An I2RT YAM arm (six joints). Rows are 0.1 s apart.
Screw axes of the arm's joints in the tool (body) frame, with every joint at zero. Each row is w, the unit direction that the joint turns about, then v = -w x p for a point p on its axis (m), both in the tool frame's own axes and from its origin. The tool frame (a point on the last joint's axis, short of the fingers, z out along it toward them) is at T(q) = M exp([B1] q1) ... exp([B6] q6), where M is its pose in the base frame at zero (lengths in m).
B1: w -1 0 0 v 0.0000 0.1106 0.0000
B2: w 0 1 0 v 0.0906 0.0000 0.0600
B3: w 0 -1 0 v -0.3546 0.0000 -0.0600
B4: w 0 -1 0 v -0.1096 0.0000 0.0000
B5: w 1 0 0 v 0.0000 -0.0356 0.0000
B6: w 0 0 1 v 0.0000 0.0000 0.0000
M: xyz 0.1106 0.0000 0.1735 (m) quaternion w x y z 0.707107 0 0.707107 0
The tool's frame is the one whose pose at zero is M.
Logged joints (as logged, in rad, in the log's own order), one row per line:
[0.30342, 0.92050, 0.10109, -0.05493, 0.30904, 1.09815]
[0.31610, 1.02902, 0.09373, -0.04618, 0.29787, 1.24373]
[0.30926, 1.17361, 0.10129, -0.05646, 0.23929, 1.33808]
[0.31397, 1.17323, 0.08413, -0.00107, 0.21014, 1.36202]
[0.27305, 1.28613, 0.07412, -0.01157, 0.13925, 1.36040]
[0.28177, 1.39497, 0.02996, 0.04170, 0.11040, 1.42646]
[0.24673, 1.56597, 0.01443, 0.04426, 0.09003, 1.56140]
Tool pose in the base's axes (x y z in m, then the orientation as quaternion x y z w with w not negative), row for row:
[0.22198, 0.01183, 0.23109, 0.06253, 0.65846, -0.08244, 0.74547]
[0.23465, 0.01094, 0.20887, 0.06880, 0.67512, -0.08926, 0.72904]
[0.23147, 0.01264, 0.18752, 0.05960, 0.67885, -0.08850, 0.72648]
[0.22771, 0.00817, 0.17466, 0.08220, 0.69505, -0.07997, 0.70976]
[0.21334, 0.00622, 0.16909, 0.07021, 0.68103, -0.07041, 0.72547]
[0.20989, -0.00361, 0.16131, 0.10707, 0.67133, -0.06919, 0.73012]
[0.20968, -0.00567, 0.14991, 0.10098, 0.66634, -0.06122, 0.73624]
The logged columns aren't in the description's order. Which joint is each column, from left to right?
Columns, left to right: q5, q4, q1, q6, q3, q2.
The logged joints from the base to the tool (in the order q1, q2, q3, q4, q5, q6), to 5 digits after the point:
[0.10109, 1.09815, 0.30904, 0.92050, 0.30342, -0.05493]
[0.09373, 1.24373, 0.29787, 1.02902, 0.31610, -0.04618]
[0.10129, 1.33808, 0.23929, 1.17361, 0.30926, -0.05646]
[0.08413, 1.36202, 0.21014, 1.17323, 0.31397, -0.00107]
[0.07412, 1.36040, 0.13925, 1.28613, 0.27305, -0.01157]
[0.02996, 1.42646, 0.11040, 1.39497, 0.28177, 0.04170]
[0.01443, 1.56140, 0.09003, 1.56597, 0.24673, 0.04426]

